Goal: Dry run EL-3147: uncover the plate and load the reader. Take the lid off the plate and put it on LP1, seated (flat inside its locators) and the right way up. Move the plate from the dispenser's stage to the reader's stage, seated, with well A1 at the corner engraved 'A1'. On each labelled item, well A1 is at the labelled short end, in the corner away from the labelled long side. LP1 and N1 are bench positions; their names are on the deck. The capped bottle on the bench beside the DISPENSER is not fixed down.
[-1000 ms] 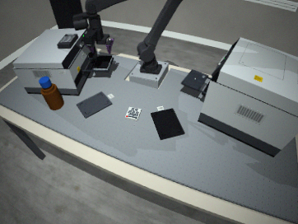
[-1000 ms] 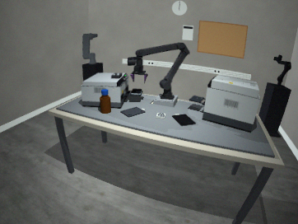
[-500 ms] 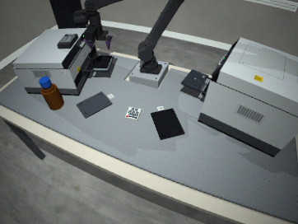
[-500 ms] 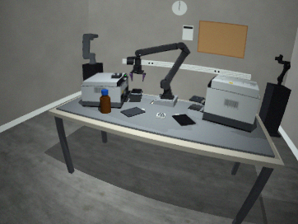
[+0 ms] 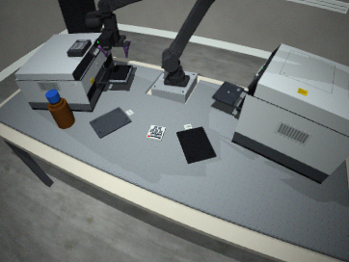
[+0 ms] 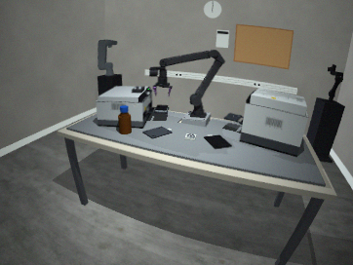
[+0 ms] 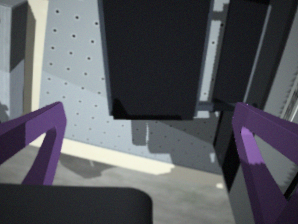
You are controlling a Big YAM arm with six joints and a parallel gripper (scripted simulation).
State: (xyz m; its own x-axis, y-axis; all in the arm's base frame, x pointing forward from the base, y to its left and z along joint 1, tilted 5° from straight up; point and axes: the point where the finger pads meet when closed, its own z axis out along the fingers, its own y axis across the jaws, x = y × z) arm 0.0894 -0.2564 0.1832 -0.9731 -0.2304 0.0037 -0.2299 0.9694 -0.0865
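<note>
My gripper is now 10 cm above the lidded plate, 2 cm past it and 1 cm to the left of it. Round my hand: label: 20 cm below, 15 cm ahead, 11 cm to the left; white multi-well plate: 11 cm below, 2 cm behind, 1 cm to the right; LP1 pad: 24 cm ahead, 20 cm below, 5 cm to the left.
</note>
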